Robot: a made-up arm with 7 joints. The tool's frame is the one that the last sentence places.
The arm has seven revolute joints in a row. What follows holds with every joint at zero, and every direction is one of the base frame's.
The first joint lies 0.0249 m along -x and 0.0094 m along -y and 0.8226 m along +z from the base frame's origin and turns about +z.
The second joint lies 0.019 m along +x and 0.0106 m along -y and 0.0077 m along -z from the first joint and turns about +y.
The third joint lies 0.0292 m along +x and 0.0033 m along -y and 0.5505 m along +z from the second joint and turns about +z.
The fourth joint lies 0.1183 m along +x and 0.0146 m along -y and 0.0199 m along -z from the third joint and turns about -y.
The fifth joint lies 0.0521 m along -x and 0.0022 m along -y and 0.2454 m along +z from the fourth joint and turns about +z.
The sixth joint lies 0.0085 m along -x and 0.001 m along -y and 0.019 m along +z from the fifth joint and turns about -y.
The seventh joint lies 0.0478 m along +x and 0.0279 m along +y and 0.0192 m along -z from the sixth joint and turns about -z.
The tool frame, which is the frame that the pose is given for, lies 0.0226 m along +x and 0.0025 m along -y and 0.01 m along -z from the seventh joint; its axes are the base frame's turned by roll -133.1, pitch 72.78 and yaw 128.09 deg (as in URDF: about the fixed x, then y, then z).
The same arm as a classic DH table. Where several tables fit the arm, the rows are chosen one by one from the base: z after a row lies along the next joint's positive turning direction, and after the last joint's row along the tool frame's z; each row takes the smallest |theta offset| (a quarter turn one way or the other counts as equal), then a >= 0, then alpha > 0; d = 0 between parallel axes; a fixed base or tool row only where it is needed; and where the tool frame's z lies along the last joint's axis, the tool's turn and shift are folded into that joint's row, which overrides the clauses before.
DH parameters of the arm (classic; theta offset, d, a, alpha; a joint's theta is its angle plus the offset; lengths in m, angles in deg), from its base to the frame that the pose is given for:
base (fixed): 20.68 0 -0.0266 0
joint 1: -20.68 0.8149 0.019 -90
joint 2: 0 -0.0139 0.0292 90
joint 3: 0 0.5306 0.1183 90
joint 4: 0 0.0168 -0.0521 -90
joint 5: 0 0.2644 -0.0085 90
joint 6: 0 -0.0269 0.0478 90
joint 7: 10.12 0.0295 0.0227 -78.33
tool (fixed): -102.75 -0.0015 0 0

